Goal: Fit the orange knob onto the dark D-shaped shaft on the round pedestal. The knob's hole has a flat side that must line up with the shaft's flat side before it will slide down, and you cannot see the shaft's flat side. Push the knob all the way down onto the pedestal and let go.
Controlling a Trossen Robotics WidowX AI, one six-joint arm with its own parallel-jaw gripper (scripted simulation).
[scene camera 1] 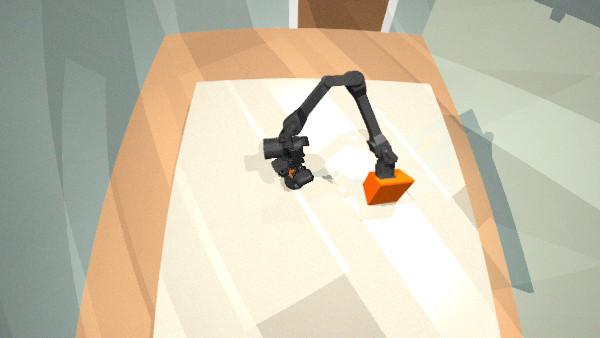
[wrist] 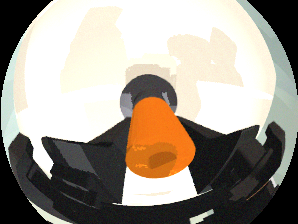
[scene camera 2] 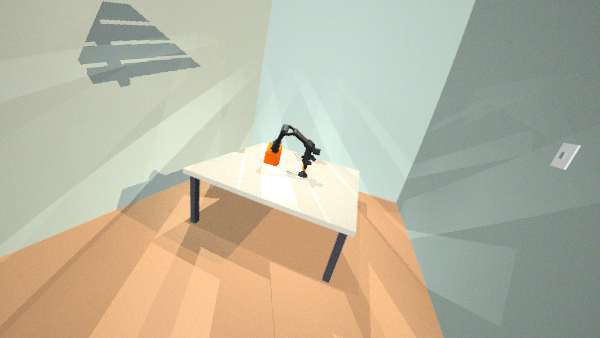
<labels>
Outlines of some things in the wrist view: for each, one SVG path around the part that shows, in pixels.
My gripper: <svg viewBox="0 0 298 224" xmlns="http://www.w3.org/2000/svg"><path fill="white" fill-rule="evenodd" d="M286 135L273 121L267 124L267 139L265 144L261 145L262 143L255 139L259 133L259 124L226 135L176 115L196 147L196 156L188 165L197 196L170 204L146 206L122 205L126 175L125 155L128 149L126 143L132 117L125 117L114 127L112 125L108 131L86 143L43 136L41 143L49 159L53 161L49 171L51 179L33 160L35 147L23 133L19 133L13 139L8 153L13 175L25 197L44 212L69 224L192 224L190 218L206 213L210 209L213 209L214 213L206 216L198 224L250 224L266 208L279 188L279 185L275 185L274 188L270 179L281 165Z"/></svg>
An orange knob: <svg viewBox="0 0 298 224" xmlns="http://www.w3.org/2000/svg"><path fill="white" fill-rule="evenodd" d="M154 96L138 101L138 104L134 107L128 143L126 143L128 144L125 155L126 165L128 165L130 172L133 172L134 175L145 177L145 179L161 179L161 177L174 176L176 173L184 171L192 163L194 156L196 156L196 147L194 147L192 139L186 133L186 129L180 124L178 117L174 115L174 112L164 100Z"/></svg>
</labels>
